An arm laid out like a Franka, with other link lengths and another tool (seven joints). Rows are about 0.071 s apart.
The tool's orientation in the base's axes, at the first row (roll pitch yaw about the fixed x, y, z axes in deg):
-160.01 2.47 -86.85
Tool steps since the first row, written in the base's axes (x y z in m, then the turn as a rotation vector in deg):
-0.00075 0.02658 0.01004 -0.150 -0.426 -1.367
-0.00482 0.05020 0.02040 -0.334 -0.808 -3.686
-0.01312 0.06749 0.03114 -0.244 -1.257 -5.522
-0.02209 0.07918 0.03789 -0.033 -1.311 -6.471
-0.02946 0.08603 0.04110 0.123 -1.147 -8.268
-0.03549 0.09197 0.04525 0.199 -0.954 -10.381
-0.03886 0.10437 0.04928 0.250 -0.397 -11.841
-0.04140 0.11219 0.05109 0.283 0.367 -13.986
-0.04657 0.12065 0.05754 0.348 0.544 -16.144
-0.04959 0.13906 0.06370 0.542 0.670 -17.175
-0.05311 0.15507 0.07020 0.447 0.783 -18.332
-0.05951 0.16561 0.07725 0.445 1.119 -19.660
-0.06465 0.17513 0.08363 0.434 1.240 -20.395
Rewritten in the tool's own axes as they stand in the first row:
-0.02699 -0.00371 -0.00811 0.476 0.623 1.207
-0.05122 -0.00429 -0.01781 0.947 1.602 3.300
-0.06939 -0.00081 -0.02969 1.479 2.162 5.027
-0.08183 0.00488 -0.03838 1.585 2.290 5.987
-0.08921 0.01045 -0.04348 1.507 2.751 7.736
-0.09564 0.01448 -0.04907 1.410 3.394 9.757
-0.10837 0.01581 -0.05326 0.920 3.824 11.179
-0.11639 0.01729 -0.05536 0.252 4.497 13.249
-0.12539 0.01963 -0.06267 0.172 5.167 15.307
-0.14419 0.01968 -0.06839 0.102 5.332 16.349
-0.16063 0.02018 -0.07474 0.033 5.812 17.409
-0.17180 0.02339 -0.08290 -0.245 6.255 18.676
-0.18186 0.02569 -0.09007 -0.334 6.512 19.369

